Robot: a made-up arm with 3 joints. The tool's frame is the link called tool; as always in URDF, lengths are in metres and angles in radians. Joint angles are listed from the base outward.
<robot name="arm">
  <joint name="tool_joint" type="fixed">
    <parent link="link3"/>
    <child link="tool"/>
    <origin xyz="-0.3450 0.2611 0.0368" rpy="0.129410 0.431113 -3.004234"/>
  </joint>
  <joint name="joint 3" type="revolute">
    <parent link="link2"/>
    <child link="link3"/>
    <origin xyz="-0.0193 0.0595 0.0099" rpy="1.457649 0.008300 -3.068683"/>
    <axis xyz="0 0 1"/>
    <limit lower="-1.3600" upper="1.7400"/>
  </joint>
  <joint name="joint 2" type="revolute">
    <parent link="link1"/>
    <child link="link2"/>
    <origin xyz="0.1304 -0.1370 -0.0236" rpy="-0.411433 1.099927 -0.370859"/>
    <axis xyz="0 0 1"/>
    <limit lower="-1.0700" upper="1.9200"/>
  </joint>
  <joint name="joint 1" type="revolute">
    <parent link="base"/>
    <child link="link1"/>
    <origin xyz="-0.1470 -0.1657 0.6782" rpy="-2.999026 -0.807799 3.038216"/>
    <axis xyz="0 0 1"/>
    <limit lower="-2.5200" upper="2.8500"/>
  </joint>
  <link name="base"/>
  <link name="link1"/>
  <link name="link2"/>
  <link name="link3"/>
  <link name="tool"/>
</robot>
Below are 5 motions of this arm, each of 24 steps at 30 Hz.
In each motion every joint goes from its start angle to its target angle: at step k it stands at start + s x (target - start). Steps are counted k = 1, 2, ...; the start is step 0. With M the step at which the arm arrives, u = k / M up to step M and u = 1 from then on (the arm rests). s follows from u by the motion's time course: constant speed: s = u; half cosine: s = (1 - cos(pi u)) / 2; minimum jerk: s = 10 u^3 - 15 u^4 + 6 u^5.
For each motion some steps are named. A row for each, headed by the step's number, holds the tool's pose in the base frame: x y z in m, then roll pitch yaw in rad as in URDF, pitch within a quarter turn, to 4 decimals.
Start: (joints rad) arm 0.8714 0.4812 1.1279
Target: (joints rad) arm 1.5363 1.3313 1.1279
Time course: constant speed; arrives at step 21
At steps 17, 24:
17: 0.1403 -0.1644 0.6289 2.8263 -0.5054 -0.7525
24: 0.1032 -0.2242 0.5912 2.6032 -0.5085 -0.7899

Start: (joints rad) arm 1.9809 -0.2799 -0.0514
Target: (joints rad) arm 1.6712 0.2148 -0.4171
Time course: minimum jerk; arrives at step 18
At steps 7, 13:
7: 0.0043 0.3929 0.6805 2.1112 -0.8801 1.2630
13: -0.0804 0.3901 0.6331 2.4624 -0.7206 1.1048

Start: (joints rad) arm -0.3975 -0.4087 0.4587
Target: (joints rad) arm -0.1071 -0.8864 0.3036
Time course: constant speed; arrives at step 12
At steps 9, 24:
9: -0.2025 -0.5623 1.1371 -0.4392 -0.0552 -0.9737
24: -0.2519 -0.5686 1.1309 -0.3898 -0.0251 -1.0998

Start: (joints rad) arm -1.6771 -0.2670 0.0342
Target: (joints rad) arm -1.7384 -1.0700 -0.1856
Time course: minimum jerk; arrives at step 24
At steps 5, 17, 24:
5: 0.1734 -0.6609 0.6964 0.4056 0.0861 -0.0905
17: 0.1744 -0.6524 0.4742 0.6061 0.7453 0.0053
24: 0.1604 -0.6462 0.4383 0.6509 0.8738 0.0458

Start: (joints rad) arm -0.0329 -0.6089 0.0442
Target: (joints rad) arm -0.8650 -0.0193 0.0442
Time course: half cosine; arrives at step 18
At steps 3, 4, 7, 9, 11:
3: -0.3382 -0.4309 1.1883 -0.3731 -0.4183 -1.1751
4: -0.3274 -0.4422 1.1842 -0.3751 -0.4144 -1.1348
7: -0.2828 -0.4846 1.1636 -0.3694 -0.4027 -0.9691
9: -0.2485 -0.5130 1.1433 -0.3497 -0.4011 -0.8422
11: -0.2165 -0.5369 1.1204 -0.3178 -0.4084 -0.7222

